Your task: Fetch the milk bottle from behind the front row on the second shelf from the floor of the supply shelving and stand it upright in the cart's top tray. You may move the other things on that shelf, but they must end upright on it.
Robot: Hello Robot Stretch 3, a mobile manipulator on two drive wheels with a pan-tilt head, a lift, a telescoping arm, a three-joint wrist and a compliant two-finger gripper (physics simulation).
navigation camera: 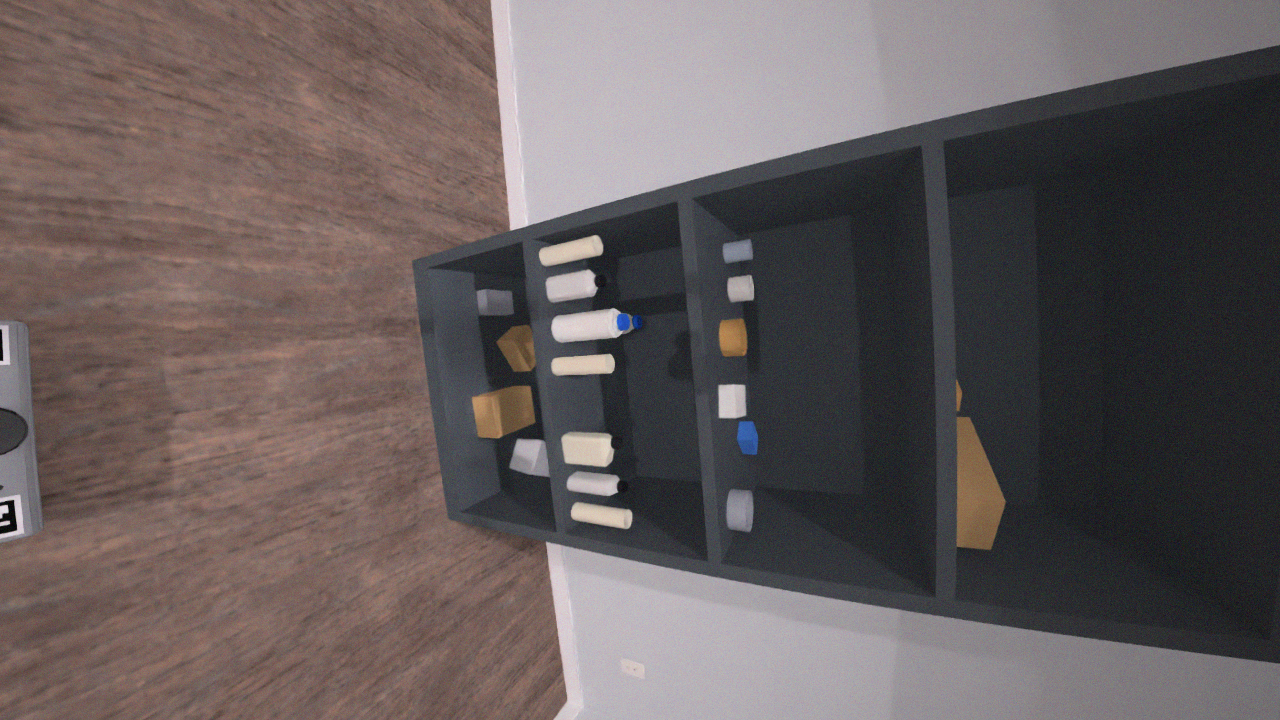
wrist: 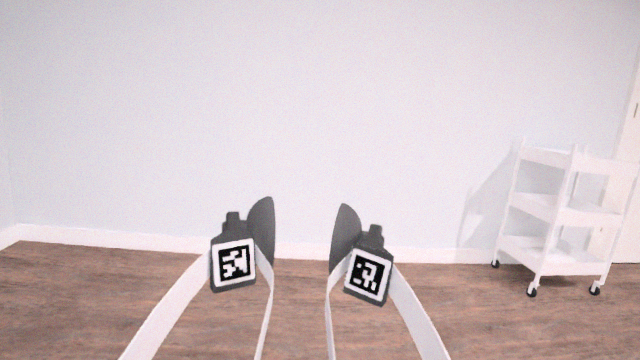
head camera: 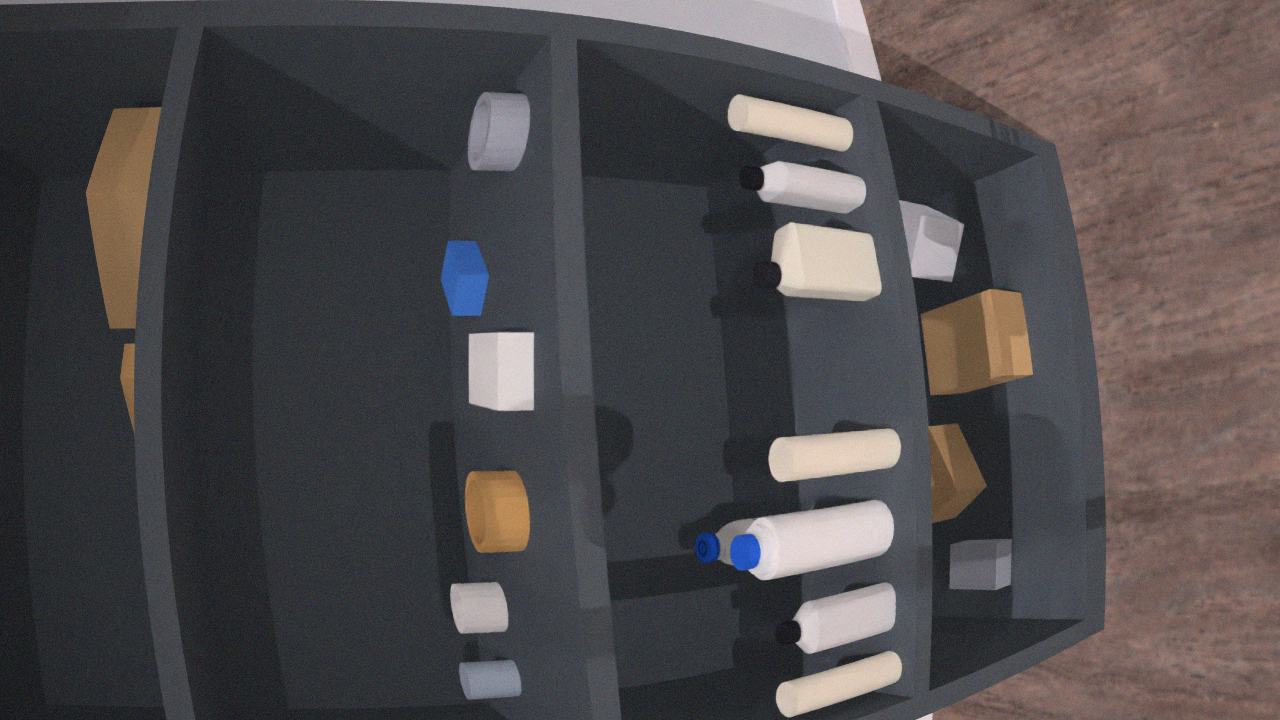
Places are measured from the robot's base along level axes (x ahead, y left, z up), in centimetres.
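Where they show: gripper, fingertip midpoint: (wrist: 304,224).
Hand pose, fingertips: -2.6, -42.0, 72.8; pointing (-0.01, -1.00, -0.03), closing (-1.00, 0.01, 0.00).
Note:
Things, the pixels of their centre, and the offset from my fingertips, as dx, dy, dz. "spot": a spot on its surface instead. Level surfaces: height alone.
- white blue-capped bottle, body centre: (head camera: 813,540) (navigation camera: 591,325) +95.0, +57.2, -8.5
- second shelf, its level: dz -19.5
- cream cylinder, body centre: (head camera: 838,453) (navigation camera: 582,365) +92.5, +46.3, -10.6
- white black-capped bottle, body centre: (head camera: 836,620) (navigation camera: 576,285) +92.1, +68.4, -10.7
- white cart, surface spot: (wrist: 547,157) spot: -118.7, -119.1, -3.3
- cream jug, body centre: (head camera: 815,261) (navigation camera: 593,449) +95.4, +22.3, -10.5
The milk bottle (head camera: 735,539) shows as a blue cap and greyish shoulder behind a white blue-capped bottle (head camera: 827,540) (navigation camera: 586,325), which hides most of it; in the navigation camera view part of its blue cap (navigation camera: 637,321) shows. Both stand on the second shelf (head camera: 845,367) (navigation camera: 581,402) of the dark supply shelving (head camera: 577,313) (navigation camera: 700,358). A cream cylinder (head camera: 834,454) (navigation camera: 582,364) and a white black-capped bottle (head camera: 847,617) (navigation camera: 571,285) flank them. My gripper (wrist: 304,224) is open and empty, facing the wall, away from the shelving. The white cart (wrist: 547,157) stands at the right of the wrist view.
A cream jug (head camera: 827,261) (navigation camera: 588,448), another black-capped bottle (head camera: 816,187) (navigation camera: 592,483) and more cream cylinders share the shelf. Boxes lie on the bottom shelf; small items stand on the shelf above. A grey robot part (navigation camera: 17,465) with markers shows at the navigation view's left edge.

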